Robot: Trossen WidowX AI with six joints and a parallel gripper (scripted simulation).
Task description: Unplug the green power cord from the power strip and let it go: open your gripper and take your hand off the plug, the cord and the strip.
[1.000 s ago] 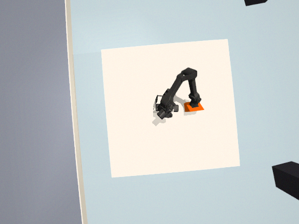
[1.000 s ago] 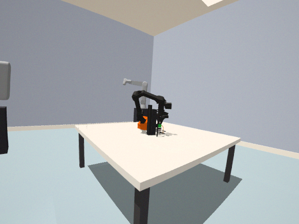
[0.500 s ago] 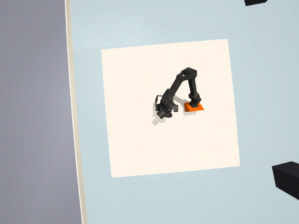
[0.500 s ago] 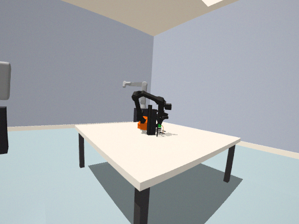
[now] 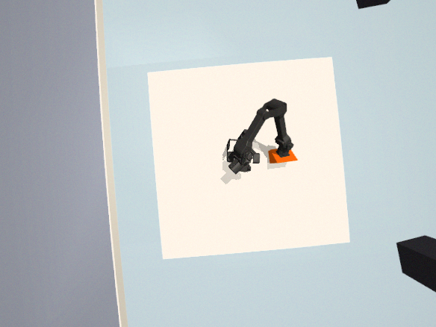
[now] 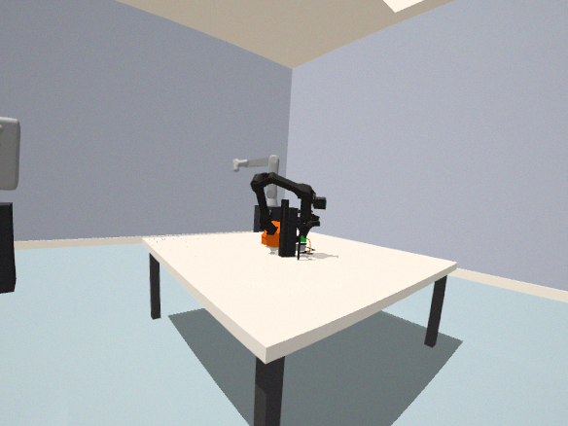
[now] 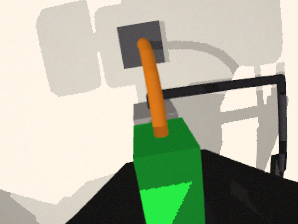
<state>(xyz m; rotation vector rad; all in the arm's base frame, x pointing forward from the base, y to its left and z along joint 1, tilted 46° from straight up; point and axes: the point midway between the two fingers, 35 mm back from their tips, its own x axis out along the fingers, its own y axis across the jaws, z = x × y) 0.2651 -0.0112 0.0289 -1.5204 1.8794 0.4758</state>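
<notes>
Now: gripper tip 30 mm to the left of the green plug.
</notes>
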